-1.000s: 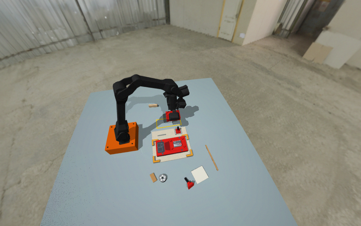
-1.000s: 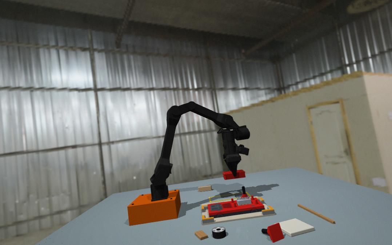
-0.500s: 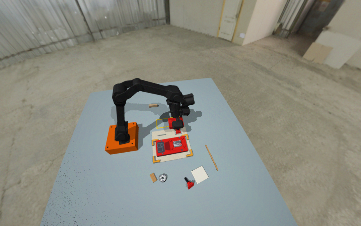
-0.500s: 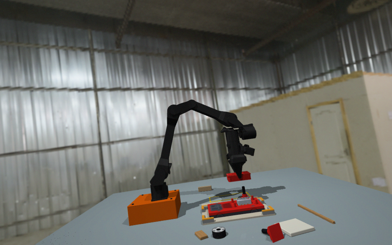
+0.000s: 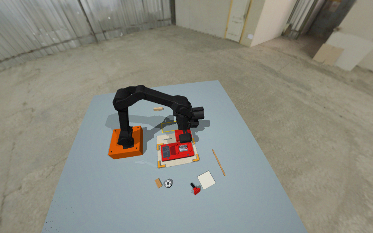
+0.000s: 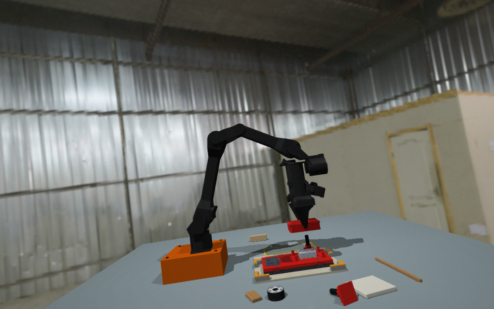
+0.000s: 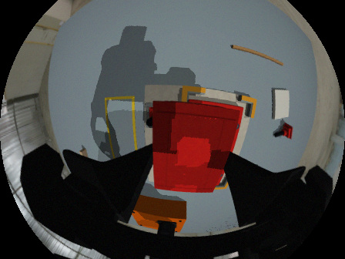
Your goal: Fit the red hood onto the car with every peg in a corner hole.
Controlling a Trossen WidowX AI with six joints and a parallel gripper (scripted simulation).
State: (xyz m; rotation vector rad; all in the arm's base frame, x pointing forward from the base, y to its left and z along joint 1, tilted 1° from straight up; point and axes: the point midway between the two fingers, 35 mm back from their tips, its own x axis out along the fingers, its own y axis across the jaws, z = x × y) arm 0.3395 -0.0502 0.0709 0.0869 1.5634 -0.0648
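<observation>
The cream jig is 90 mm below my gripper tip, 50 mm behind it and 40 mm to the right of it. Also, from my gripper tip: white tile (260 mm to the right, 100 mm below, 60 mm ahead); then wooden stick (190 mm to the right, 170 mm ahead, 100 mm below); then red hood (10 mm above).
</observation>
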